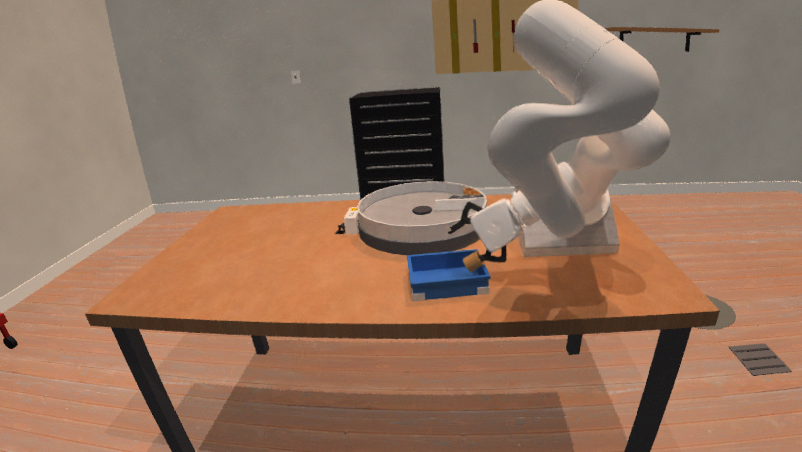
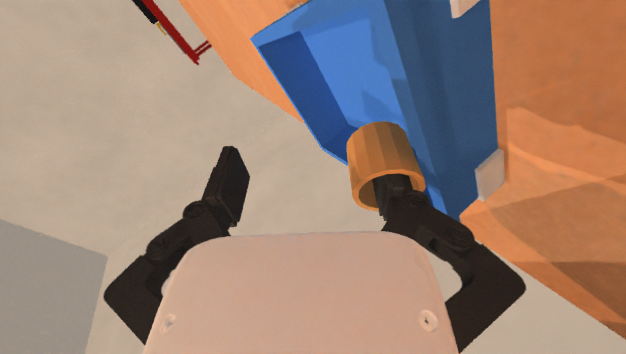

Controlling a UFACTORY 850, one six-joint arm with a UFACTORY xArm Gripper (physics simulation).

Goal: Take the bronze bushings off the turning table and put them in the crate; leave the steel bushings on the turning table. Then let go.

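Note:
My gripper [image 1: 463,245] [image 2: 306,157] is open, tilted sideways, with its fingers wide apart. A bronze bushing [image 1: 472,261] [image 2: 382,150] is hung over one finger, which reaches into its bore; the other finger is bare. The bushing is at the right end of the blue crate [image 1: 449,288] [image 2: 450,100], over or at its rim; contact is unclear. The visible part of the crate floor holds no bushing. The round turning table [image 1: 415,232] stands behind the crate. Small orange-brown pieces [image 1: 470,191] show at its back right, with darker pieces beside them, too small to tell apart.
A white bar [image 1: 452,204] lies across the right part of the turning table. A small white box [image 1: 351,220] is at its left side. The arm's base plate [image 1: 570,244] stands right of the crate on the wooden table [image 1: 252,269]. Pale brackets flank the crate's lower corners.

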